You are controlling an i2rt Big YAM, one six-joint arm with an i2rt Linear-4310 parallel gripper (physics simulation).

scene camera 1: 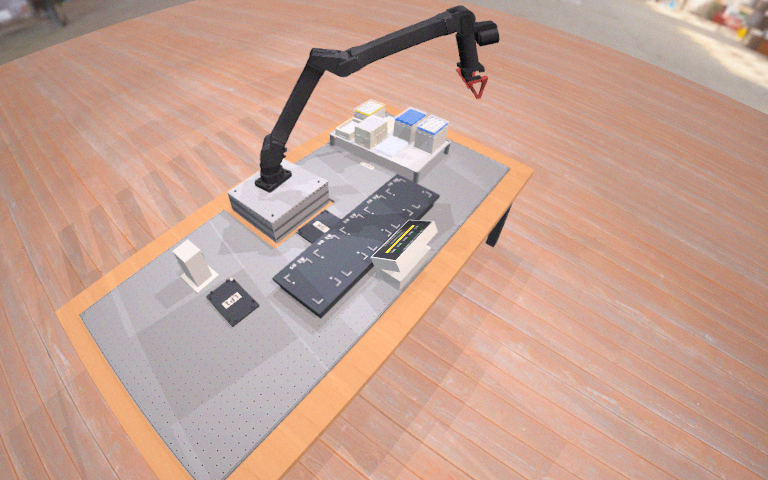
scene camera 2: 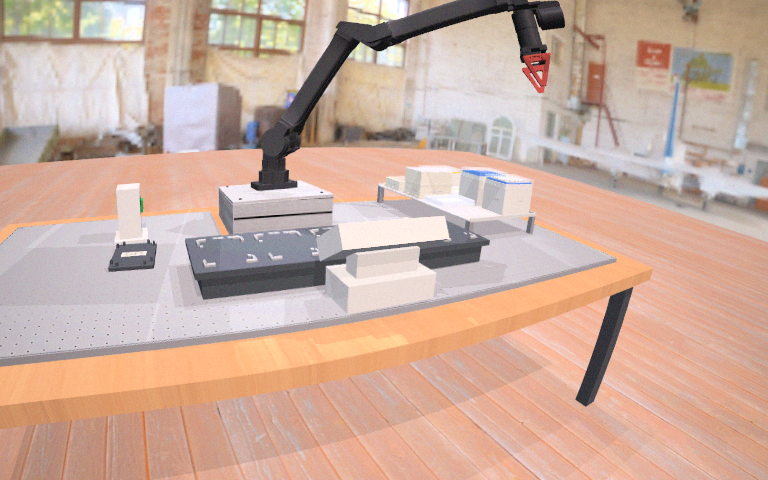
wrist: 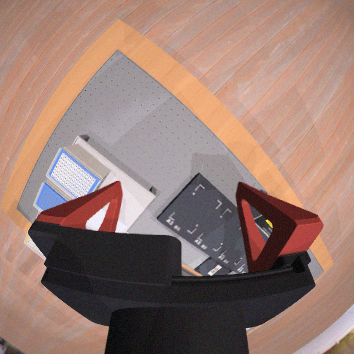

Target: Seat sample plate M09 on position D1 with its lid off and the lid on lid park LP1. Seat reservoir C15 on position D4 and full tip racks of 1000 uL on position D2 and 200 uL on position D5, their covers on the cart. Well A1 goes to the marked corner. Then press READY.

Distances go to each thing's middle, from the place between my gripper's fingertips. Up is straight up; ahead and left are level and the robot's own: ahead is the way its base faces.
Labels:
The cart shelf [scene camera 1: 412, 158] lies 360 mm behind my hand, 80 mm to the left of it and 360 mm below it. From my hand the other things lie so: white stand [scene camera 2: 128, 195] 470 mm behind, 870 mm to the right, 360 mm below; then black pad [scene camera 2: 130, 256] 310 mm behind, 870 mm to the right, 420 mm below.

